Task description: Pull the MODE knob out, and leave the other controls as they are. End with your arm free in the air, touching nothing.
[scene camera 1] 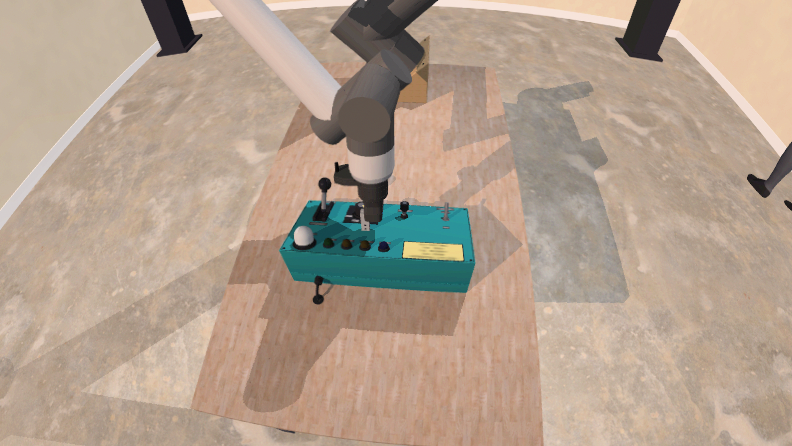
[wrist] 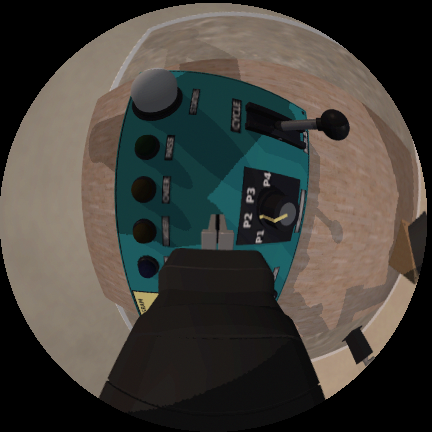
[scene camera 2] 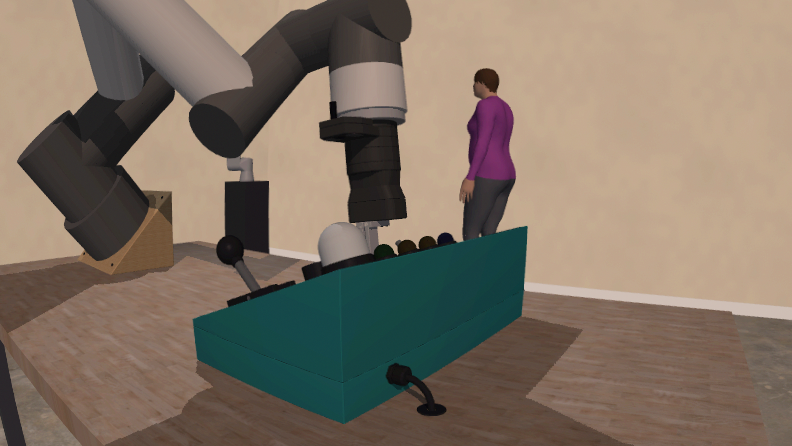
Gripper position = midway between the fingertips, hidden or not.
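Observation:
My gripper [scene camera 2: 372, 270] is here in scene camera 2, and I find it again in scene camera 1, my gripper [scene camera 1: 365, 229], as well as in the wrist view, where I see the gripper [wrist: 217, 222]. There is a ball-topped lever [scene camera 2: 230, 250] too. The wrist view also gives me the lever [wrist: 333, 123].

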